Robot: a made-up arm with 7 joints.
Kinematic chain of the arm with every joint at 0, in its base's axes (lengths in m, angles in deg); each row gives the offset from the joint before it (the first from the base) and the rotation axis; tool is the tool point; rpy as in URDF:
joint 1: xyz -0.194 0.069 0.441 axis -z
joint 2: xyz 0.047 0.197 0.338 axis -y
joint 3: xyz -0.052 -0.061 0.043 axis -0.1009 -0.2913 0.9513
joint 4: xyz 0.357 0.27 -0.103 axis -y
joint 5: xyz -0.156 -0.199 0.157 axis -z
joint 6: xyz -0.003 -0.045 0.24 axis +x
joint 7: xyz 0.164 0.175 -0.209 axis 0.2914 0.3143 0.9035
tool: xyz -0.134 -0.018 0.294 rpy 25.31 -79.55 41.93
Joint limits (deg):
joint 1: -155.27..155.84
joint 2: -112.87..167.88
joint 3: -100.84..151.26
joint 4: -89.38..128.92
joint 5: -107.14..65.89
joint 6: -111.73..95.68
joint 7: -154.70..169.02
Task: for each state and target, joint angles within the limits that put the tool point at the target. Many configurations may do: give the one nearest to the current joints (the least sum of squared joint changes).
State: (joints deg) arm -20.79 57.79 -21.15 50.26 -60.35 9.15 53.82
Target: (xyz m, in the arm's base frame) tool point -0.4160 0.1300 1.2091
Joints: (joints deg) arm -35.35 65.28 -30.25 16.12 -50.20 13.52 60.52
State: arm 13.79 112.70 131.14 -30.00 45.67 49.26 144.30
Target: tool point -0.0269 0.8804 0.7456
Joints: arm 46.55 91.07 100.78 -18.17 63.23 37.79 127.33
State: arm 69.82 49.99 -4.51 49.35 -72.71 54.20 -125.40
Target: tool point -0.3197 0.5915 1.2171
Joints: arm 37.06 31.45 -11.14 29.86 -66.01 86.05 -89.51
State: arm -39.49 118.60 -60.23 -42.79 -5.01 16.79 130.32
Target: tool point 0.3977 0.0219 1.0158
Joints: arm -71.07 108.55 -78.66 -29.95 8.67 -1.40 120.48
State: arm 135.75 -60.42 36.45 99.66 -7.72 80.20 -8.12
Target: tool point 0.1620 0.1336 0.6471
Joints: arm 155.84 -53.66 27.84 110.55 -10.10 65.41 -3.13
